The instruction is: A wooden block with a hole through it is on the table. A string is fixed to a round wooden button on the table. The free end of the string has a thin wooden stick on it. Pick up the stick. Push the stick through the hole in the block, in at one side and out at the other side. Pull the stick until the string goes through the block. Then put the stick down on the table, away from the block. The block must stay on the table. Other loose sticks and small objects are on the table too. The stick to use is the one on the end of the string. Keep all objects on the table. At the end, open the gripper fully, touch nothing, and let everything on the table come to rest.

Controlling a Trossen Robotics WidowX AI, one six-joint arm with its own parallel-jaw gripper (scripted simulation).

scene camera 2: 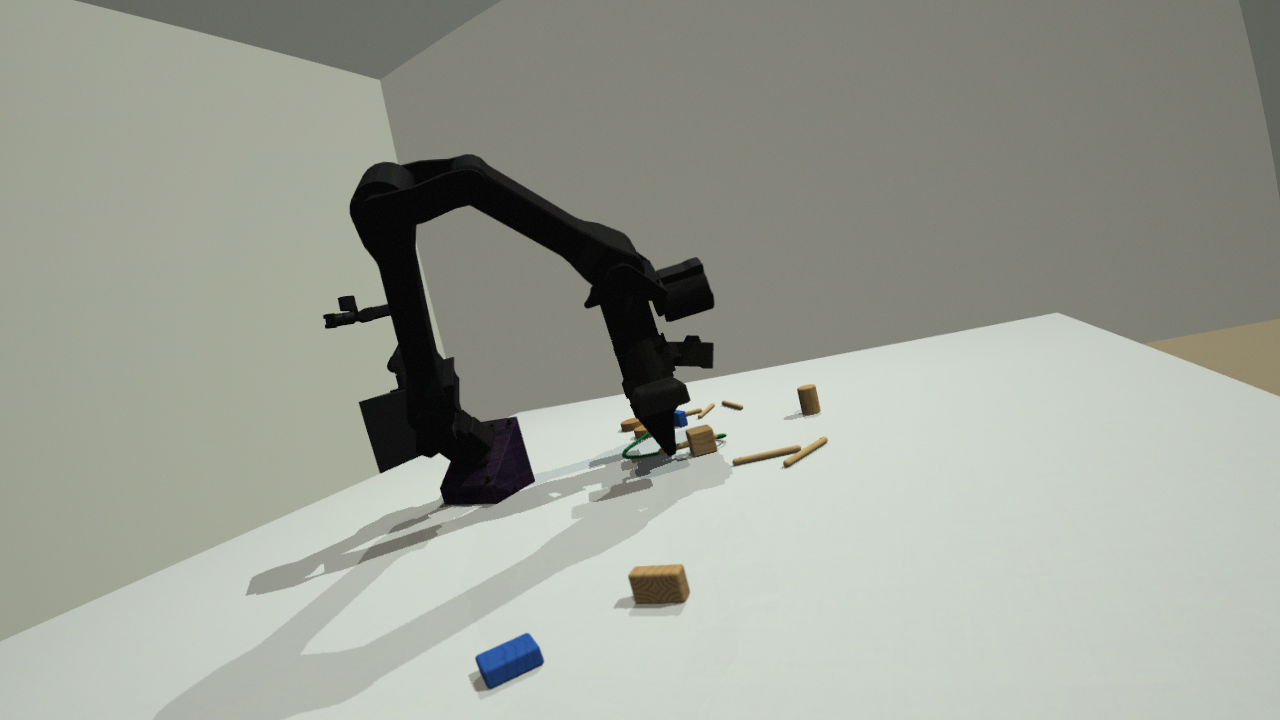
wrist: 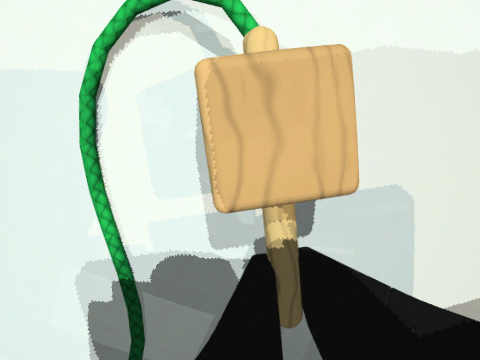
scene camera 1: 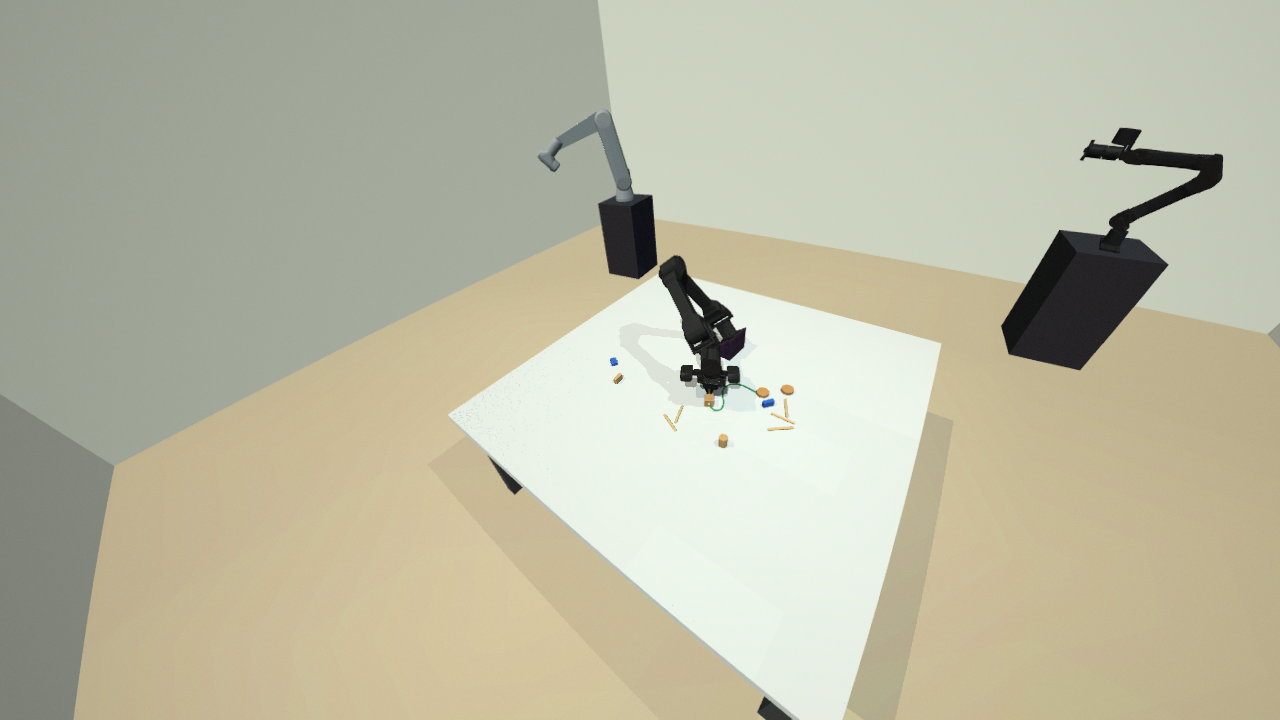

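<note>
Both the wrist view and scene camera 1 show me my gripper. Besides my gripper, the pictures show me a thin wooden stick.
</note>
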